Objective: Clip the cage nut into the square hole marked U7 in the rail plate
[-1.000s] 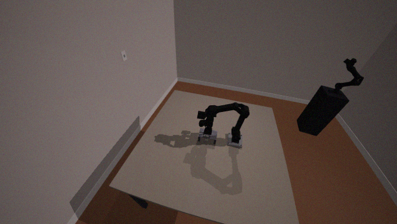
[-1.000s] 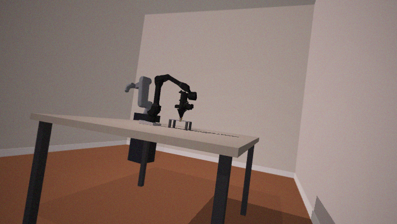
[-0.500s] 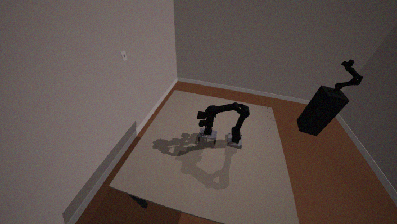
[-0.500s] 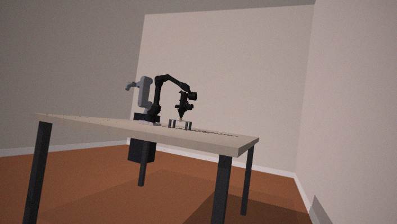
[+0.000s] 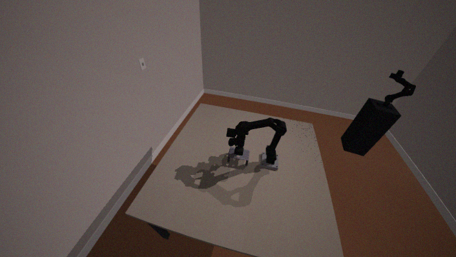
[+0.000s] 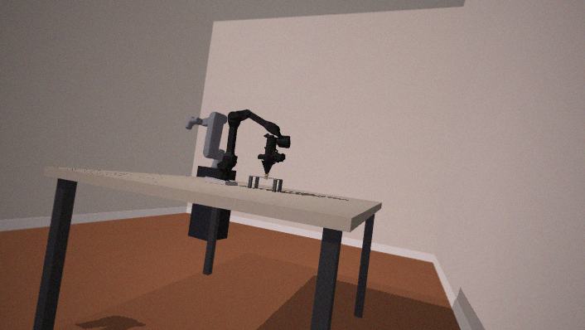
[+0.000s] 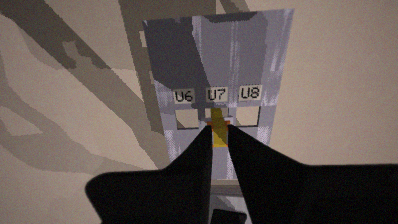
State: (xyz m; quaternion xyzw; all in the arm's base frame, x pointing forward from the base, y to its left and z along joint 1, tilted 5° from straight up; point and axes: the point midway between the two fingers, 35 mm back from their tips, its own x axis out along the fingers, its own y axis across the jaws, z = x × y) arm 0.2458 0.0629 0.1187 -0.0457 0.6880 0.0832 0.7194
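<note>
The cage nut is 10 mm below my gripper tip.
</note>
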